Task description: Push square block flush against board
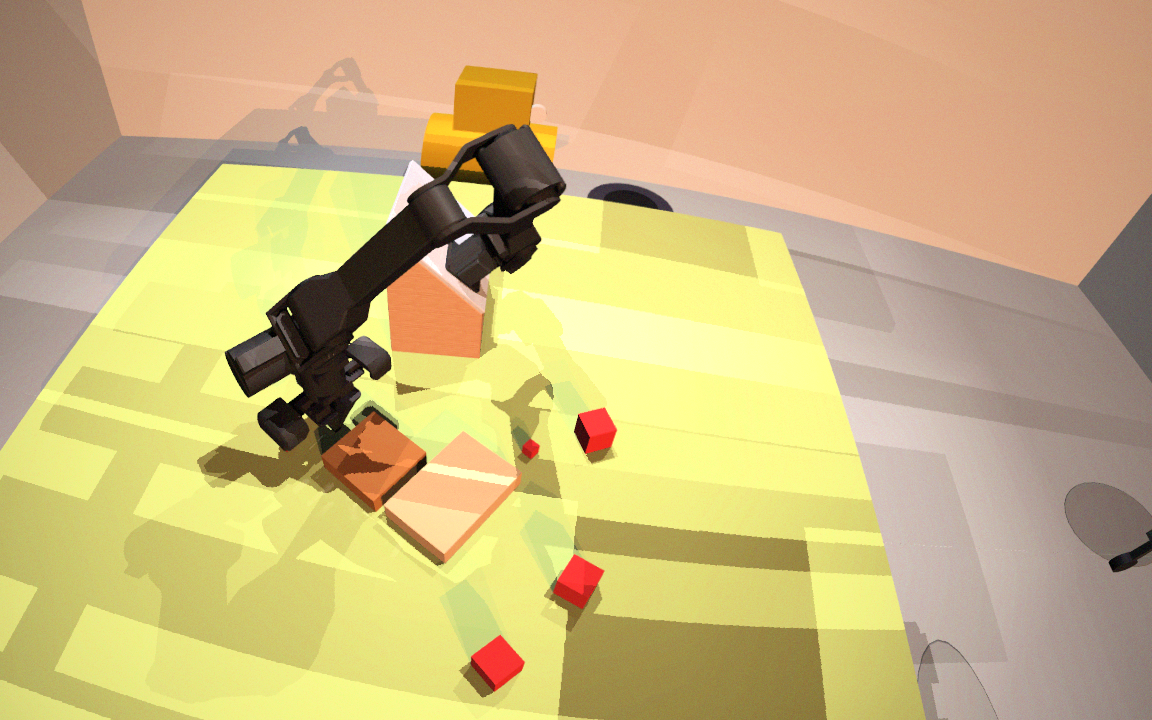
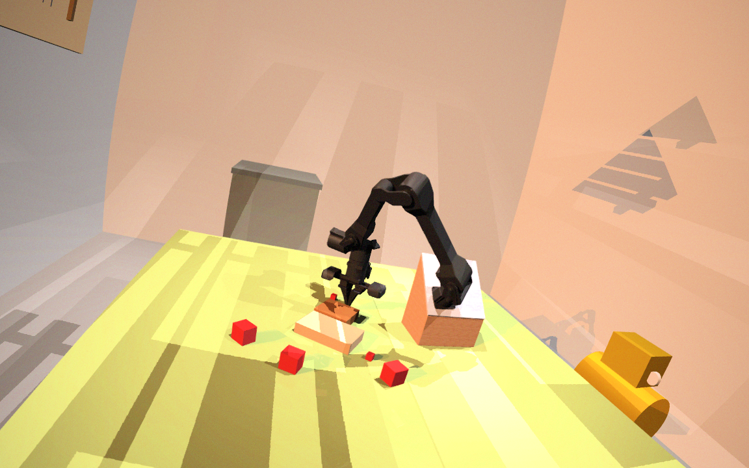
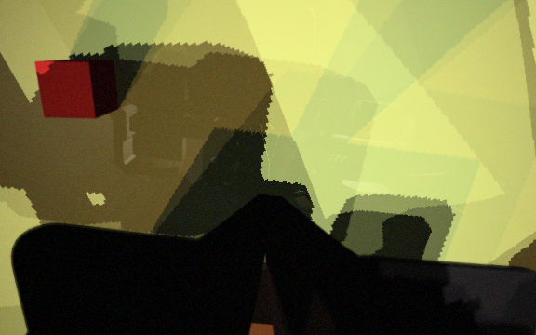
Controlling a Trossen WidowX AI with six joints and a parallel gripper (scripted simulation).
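My gripper tip is 60 mm to the right of the square block, 50 mm short of it and 10 mm below it. From my gripper tip the other things lie so: board (170 mm to the left, 100 mm ahead, 10 mm above).
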